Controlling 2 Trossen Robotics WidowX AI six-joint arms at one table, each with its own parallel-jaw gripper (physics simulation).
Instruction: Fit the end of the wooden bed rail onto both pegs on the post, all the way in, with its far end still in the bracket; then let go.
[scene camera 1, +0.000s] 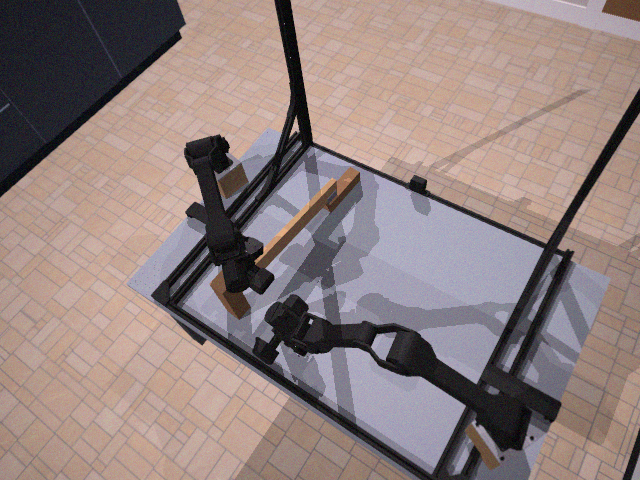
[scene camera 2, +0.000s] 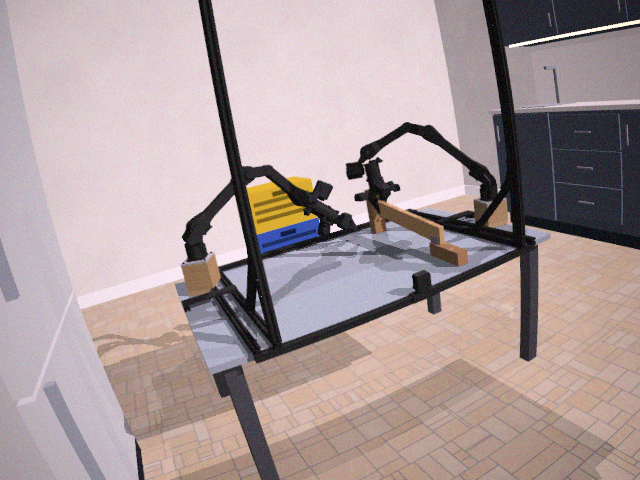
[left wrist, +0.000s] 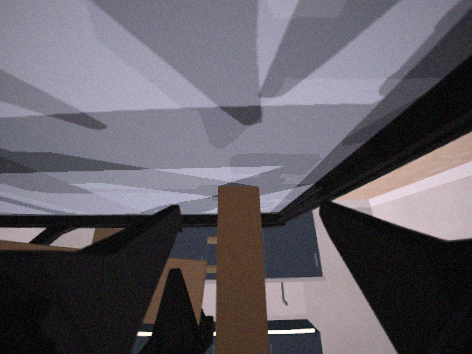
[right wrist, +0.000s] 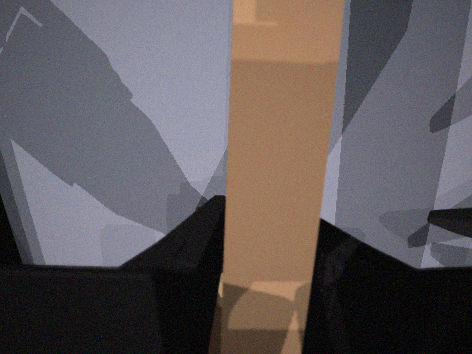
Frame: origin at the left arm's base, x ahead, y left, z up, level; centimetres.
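Seen in the pictures: left gripper, between the fingertips: (scene camera 1: 266, 324) (scene camera 2: 351, 227) (left wrist: 250, 209); right gripper, between the fingertips: (scene camera 1: 249, 279) (scene camera 2: 381, 213) (left wrist: 177, 267) (right wrist: 248, 207); left arm's base, origin of its link: (scene camera 1: 504, 431) (scene camera 2: 197, 258); right arm's base, origin of its link: (scene camera 1: 220, 163) (scene camera 2: 489, 199).
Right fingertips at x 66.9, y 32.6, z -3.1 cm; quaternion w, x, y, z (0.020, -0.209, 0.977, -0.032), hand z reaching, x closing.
Offsets run from my right fingertips to a thing's top centre. "*": to the spot under its first point. Level surfaces: height alone.
The wooden post {* dx -4.5, dy +6.1, dz -1.4 cm} (scene camera 1: 237, 304) (scene camera 2: 377, 223) (left wrist: 240, 270) stands upright on the table. Two short pegs (left wrist: 212, 240) (left wrist: 211, 269) show on its side. My right gripper (scene camera 1: 249, 277) (scene camera 2: 377, 196) (right wrist: 248, 207) is shut on the rail {dx +7.5, dy -17.4, dz +5.4 cm} (scene camera 1: 297, 227) (scene camera 2: 413, 219) (left wrist: 182, 280) (right wrist: 282, 150) near its post end. In the left wrist view that end is beside the post with a gap, and sits higher than the lower peg. The far end is at the wooden bracket {* dx +17.3, dy -44.4, dz -4.6 cm} (scene camera 1: 351, 179) (scene camera 2: 449, 254); its seating is unclear. My left gripper (scene camera 1: 269, 329) (scene camera 2: 337, 225) (left wrist: 250, 209) is open, facing the post without touching it.
The black frame (scene camera 1: 294, 72) (scene camera 2: 222, 93) rises around the grey table {dz -8.9 cm} (scene camera 1: 444, 232) (scene camera 2: 330, 299). A small black block {* dx +3.7, dy -60.6, dz -4.4 cm} (scene camera 1: 417, 184) (scene camera 2: 421, 281) sits on the table's edge. A yellow and blue box (scene camera 2: 284, 206) shows behind the table.
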